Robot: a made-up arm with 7 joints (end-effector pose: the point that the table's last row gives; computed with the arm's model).
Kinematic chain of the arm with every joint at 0, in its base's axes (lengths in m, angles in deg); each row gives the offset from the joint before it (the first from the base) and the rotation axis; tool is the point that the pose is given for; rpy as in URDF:
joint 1: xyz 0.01 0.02 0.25 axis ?
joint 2: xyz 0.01 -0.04 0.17 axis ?
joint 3: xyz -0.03 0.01 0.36 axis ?
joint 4: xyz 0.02 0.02 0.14 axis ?
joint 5: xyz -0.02 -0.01 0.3 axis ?
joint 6: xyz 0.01 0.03 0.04 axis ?
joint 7: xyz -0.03 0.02 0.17 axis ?
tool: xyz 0.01 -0.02 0.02 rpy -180 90 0
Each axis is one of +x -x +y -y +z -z.
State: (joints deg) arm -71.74 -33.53 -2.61 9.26 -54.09 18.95 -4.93
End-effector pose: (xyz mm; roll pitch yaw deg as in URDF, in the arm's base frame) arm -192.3 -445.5 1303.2 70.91 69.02 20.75
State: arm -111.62 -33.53 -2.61 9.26 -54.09 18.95 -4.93
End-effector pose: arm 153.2 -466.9 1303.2 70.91 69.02 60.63
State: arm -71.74 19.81 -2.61 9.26 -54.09 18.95 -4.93
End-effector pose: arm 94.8 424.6 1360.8 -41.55 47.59 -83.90
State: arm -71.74 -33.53 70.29 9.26 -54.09 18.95 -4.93
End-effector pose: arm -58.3 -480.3 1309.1 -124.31 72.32 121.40
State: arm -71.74 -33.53 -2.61 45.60 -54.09 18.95 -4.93
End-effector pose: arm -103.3 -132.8 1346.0 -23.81 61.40 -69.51
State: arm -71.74 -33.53 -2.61 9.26 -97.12 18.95 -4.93
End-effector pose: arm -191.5 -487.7 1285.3 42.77 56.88 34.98
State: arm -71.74 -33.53 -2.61 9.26 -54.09 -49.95 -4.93
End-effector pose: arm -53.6 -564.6 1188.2 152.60 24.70 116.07
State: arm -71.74 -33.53 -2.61 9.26 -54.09 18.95 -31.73
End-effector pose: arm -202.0 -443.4 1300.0 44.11 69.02 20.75
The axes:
joint 1: -z
joint 2: +y
joint 3: -z
joint 4: +y
joint 5: -z
joint 6: +y
joint 7: -z

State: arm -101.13 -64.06 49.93 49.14 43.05 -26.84 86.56
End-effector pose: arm 342.8 -587.0 1054.9 3.06 57.38 117.60
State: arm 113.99 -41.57 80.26 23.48 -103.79 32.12 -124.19
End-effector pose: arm 131.7 628.9 1227.4 65.91 78.95 -71.01
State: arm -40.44 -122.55 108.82 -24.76 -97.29 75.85 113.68
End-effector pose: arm -718.0 -411.6 146.3 -33.60 47.21 49.56
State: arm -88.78 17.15 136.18 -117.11 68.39 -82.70 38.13
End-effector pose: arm 14.9 383.7 619.7 -10.01 -32.89 -147.97
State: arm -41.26 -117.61 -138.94 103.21 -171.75 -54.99 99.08
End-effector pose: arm -235.3 157.3 49.2 68.76 14.21 -118.60
